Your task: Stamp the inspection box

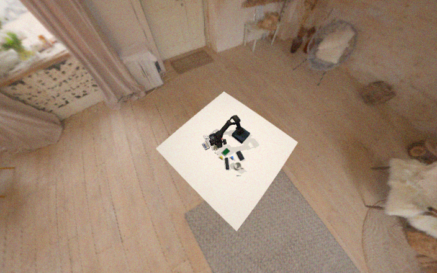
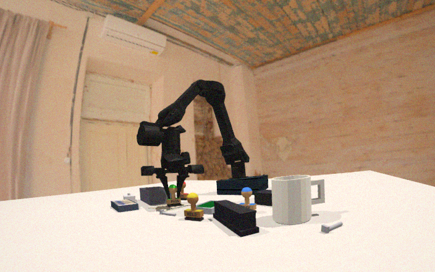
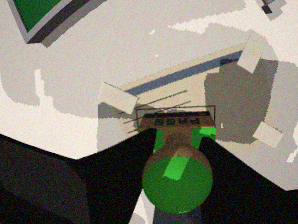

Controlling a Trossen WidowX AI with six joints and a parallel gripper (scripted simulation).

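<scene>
My gripper tip is 1 cm short of the cream card and 3 cm above it. The rest, counted from my gripper tip: green ink pad 13 cm to the left, 2 cm below; grey box 3 cm behind, 11 cm to the right, 1 cm below; red-knobbed stamp 10 cm behind, 3 cm to the right.
</scene>
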